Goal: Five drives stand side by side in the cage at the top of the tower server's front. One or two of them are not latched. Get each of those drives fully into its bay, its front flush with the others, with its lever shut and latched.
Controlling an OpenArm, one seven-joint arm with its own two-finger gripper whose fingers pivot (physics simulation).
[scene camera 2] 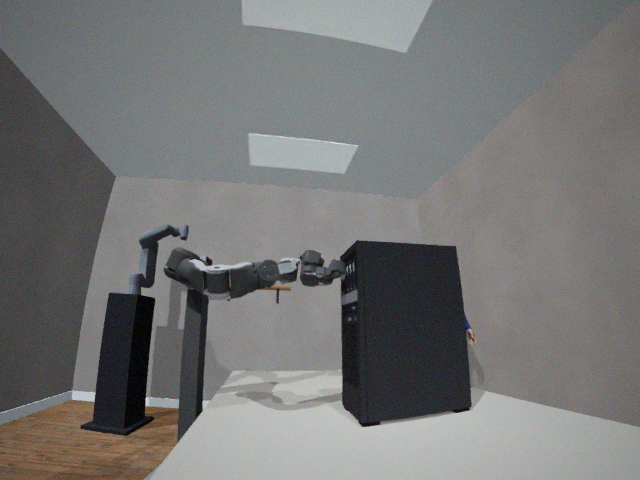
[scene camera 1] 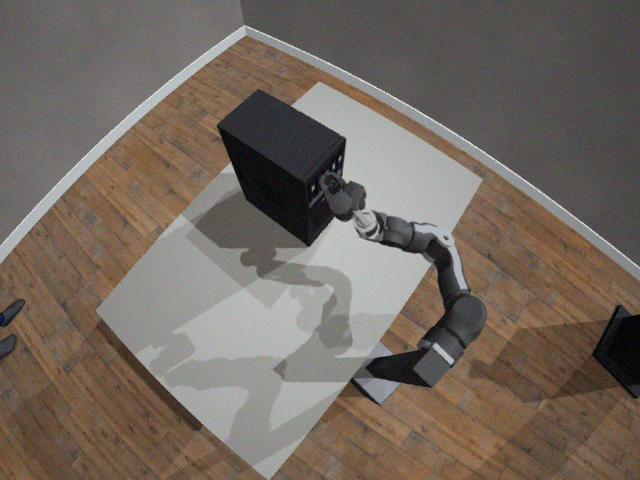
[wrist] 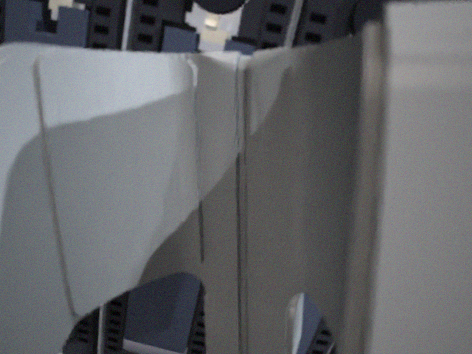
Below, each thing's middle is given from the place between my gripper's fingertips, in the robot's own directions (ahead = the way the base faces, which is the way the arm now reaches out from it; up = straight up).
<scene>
My hand is 17 cm short of the black tower server [scene camera 2: 404, 346], 1 cm to the right of it and 17 cm above it.
</scene>
